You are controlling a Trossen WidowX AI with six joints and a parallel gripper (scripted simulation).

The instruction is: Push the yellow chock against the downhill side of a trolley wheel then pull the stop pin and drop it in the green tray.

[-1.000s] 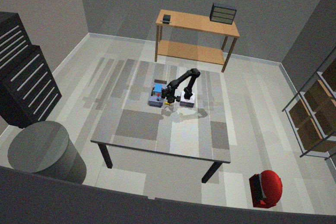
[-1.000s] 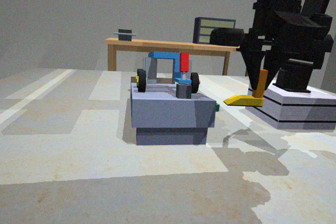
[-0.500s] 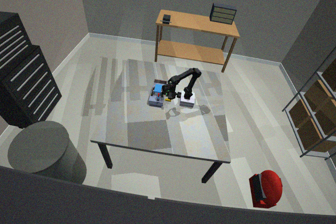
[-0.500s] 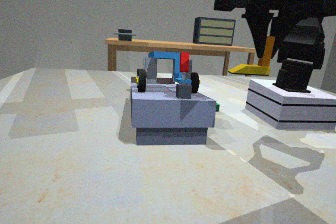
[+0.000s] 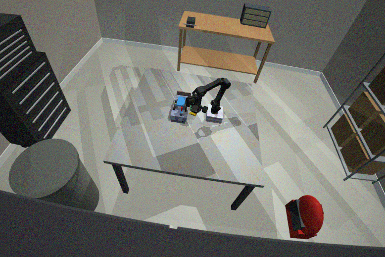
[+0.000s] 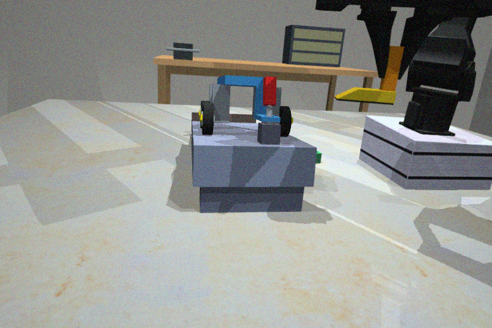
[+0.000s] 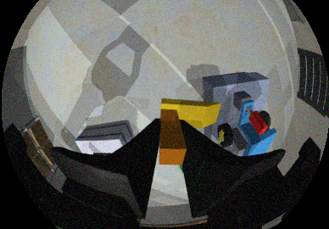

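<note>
The yellow chock is 2 cm ahead of my gripper tip, 1 cm to the right of it and 1 cm below it. From my gripper tip the other things lie so: trolley (15 cm ahead, 14 cm to the right, 6 cm below); then green tray (2 cm ahead, 25 cm to the right, 18 cm below); then red-headed stop pin (13 cm ahead, 5 cm to the right, 5 cm below).
</note>
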